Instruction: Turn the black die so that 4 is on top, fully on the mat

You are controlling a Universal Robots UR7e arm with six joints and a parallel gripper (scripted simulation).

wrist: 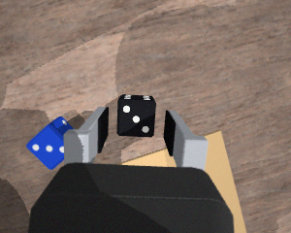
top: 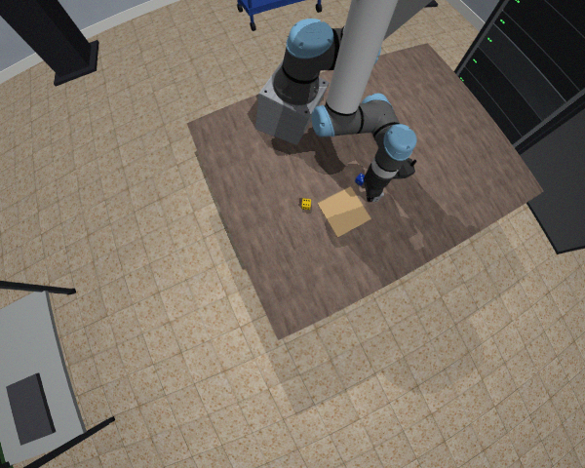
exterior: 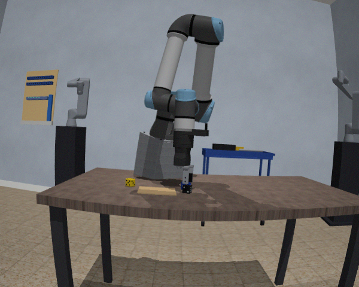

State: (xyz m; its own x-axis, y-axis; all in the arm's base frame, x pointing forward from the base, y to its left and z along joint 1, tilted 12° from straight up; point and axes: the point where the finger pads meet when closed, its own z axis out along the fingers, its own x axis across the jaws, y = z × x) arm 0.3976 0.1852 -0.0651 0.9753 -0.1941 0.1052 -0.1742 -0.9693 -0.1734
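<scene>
My gripper is now 40 mm above the black die. Round my hand: blue die (70 mm behind, 40 mm below, 20 mm to the right); then tan mat (110 mm to the right, 50 mm below, 20 mm ahead); then yellow die (230 mm to the right, 40 mm below, 30 mm behind).
</scene>
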